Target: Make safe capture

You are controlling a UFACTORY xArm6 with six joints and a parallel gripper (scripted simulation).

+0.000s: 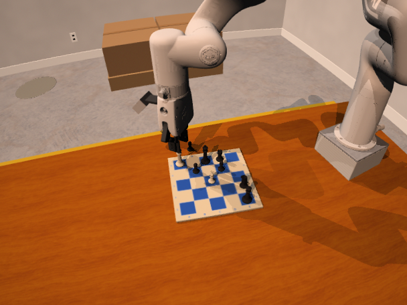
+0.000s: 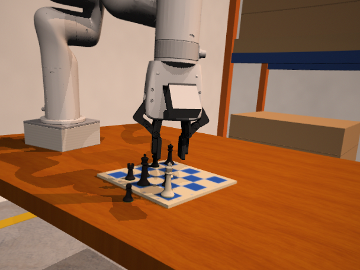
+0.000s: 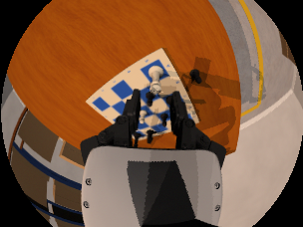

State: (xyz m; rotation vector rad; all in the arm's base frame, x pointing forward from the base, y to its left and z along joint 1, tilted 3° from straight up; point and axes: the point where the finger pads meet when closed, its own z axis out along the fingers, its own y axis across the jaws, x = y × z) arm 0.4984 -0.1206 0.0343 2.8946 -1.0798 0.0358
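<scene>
Right now the tall white piece is 60 mm below my hand. Also, from my hand: white pawn 90 mm to the left, 80 mm below, 60 mm behind; then blue-and-cream chessboard 90 mm to the left, 90 mm below, 60 mm behind; then black tall piece 70 mm behind, 60 mm below, 10 mm to the left.
</scene>
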